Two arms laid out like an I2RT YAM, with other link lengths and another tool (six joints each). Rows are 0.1 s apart.
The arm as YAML. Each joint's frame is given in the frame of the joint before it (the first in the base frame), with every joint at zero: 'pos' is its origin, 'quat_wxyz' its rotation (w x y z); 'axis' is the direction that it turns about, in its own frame. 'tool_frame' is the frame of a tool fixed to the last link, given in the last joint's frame.
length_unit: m
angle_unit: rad
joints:
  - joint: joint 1
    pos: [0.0, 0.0, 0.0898]
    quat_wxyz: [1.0, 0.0, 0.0, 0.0]
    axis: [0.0, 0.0, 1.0]
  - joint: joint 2
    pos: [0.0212, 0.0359, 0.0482]
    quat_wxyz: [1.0, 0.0, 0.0, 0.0]
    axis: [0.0, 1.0, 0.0]
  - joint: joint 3
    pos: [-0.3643, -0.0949, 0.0]
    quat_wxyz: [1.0, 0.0, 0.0, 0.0]
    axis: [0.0, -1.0, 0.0]
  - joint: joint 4
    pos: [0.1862, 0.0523, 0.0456]
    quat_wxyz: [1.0, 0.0, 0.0, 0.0]
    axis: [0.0, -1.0, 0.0]
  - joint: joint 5
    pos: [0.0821, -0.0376, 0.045]
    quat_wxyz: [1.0, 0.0, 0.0, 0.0]
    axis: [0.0, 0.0, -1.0]
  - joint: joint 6
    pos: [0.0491, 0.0, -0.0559]
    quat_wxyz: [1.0, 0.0, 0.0, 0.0]
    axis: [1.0, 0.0, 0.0]
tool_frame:
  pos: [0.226, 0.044, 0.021]
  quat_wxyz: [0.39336, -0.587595, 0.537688, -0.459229]
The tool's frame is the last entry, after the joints.
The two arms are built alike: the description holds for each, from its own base.
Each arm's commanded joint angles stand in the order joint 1, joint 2, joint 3, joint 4, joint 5, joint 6.
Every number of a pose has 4 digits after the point. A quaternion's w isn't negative.
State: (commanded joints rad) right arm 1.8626 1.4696 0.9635 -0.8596 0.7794 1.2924; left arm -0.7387 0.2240 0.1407 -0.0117 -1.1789 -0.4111
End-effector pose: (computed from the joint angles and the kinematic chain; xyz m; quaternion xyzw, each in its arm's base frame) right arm 0.1580 0.3202 0.1912 -0.8517 0.4543 -0.1567 0.2090; left arm 0.1509 0.1717 0.2262 -0.7383 0.3077 -0.4527 0.3941
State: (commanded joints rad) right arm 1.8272 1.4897 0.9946 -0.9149 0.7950 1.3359; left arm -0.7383 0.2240 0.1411 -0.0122 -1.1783 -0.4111
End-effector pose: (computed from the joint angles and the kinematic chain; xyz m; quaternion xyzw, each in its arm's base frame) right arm 0.1747 0.3108 0.1946 -0.8357 0.4810 -0.1717 0.2021; left arm 0.1509 0.1716 0.2262 -0.7383 0.3078 -0.4527 0.3941
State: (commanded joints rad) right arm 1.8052 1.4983 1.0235 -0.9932 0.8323 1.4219; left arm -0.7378 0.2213 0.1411 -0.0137 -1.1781 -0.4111
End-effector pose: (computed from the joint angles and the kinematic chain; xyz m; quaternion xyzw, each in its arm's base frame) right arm 0.1938 0.2963 0.2050 -0.8108 0.5144 -0.1887 0.2059; left arm 0.1507 0.1718 0.2260 -0.7383 0.3074 -0.4531 0.3940
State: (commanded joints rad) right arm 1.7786 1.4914 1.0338 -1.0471 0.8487 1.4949; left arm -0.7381 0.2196 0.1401 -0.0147 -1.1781 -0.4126
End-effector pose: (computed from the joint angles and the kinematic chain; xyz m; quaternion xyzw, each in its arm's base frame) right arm 0.2092 0.2797 0.2119 -0.7877 0.5460 -0.1946 0.2087; left arm 0.1506 0.1719 0.2254 -0.7384 0.3071 -0.4534 0.3935
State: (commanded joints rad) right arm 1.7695 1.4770 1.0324 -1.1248 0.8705 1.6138; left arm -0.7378 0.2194 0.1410 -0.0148 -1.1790 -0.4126
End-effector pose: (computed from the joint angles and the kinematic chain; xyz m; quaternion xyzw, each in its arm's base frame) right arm 0.2232 0.2564 0.2199 -0.7587 0.5812 -0.2010 0.2150; left arm 0.1504 0.1722 0.2257 -0.7385 0.3064 -0.4536 0.3937
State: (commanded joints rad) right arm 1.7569 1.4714 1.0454 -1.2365 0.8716 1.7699; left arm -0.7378 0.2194 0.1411 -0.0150 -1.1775 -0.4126
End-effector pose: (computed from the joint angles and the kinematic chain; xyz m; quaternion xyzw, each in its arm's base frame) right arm 0.2357 0.2273 0.2268 -0.7216 0.6257 -0.2051 0.2136; left arm 0.1506 0.1718 0.2256 -0.7383 0.3070 -0.4538 0.3933
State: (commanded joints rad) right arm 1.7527 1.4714 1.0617 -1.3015 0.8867 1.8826; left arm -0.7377 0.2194 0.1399 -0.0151 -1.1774 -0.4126
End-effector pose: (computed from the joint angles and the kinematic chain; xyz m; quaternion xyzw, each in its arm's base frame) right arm 0.2440 0.2138 0.2370 -0.6918 0.6543 -0.2055 0.2259; left arm 0.1506 0.1718 0.2252 -0.7384 0.3073 -0.4533 0.3935
